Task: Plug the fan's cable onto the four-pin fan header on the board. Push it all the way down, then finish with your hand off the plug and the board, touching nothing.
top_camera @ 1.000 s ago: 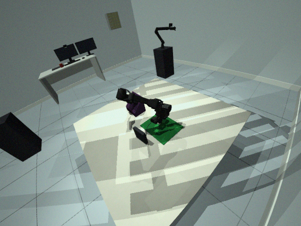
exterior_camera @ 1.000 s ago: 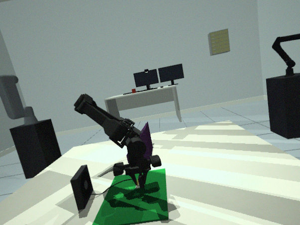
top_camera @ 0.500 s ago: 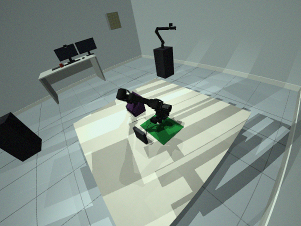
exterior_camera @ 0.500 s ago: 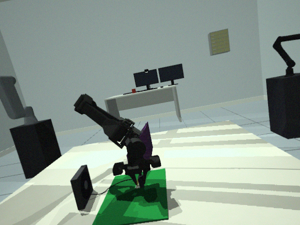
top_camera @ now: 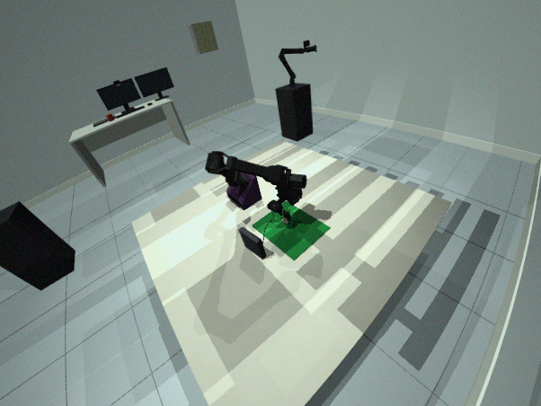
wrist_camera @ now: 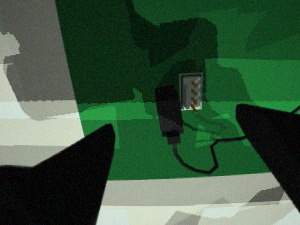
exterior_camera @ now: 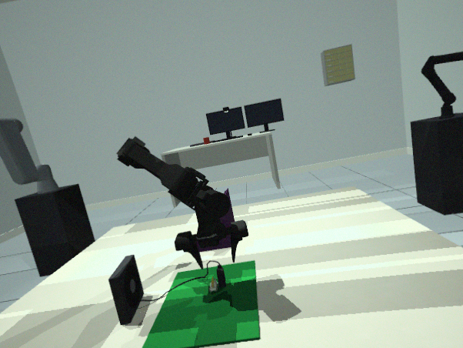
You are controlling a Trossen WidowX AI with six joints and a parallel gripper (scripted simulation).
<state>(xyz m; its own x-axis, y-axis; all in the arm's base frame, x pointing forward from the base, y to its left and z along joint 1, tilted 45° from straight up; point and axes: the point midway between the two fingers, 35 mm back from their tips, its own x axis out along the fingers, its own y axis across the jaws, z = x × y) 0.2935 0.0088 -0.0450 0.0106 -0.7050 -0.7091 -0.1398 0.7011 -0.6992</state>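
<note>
Right now my gripper tip is 40 mm above the black fan plug and 10 mm past it. Also, from my gripper tip: green board: 80 mm below, 40 mm ahead, 30 mm to the right; then black fan: 230 mm to the right, 30 mm ahead; then pale header: 60 mm below, 20 mm to the right.
</note>
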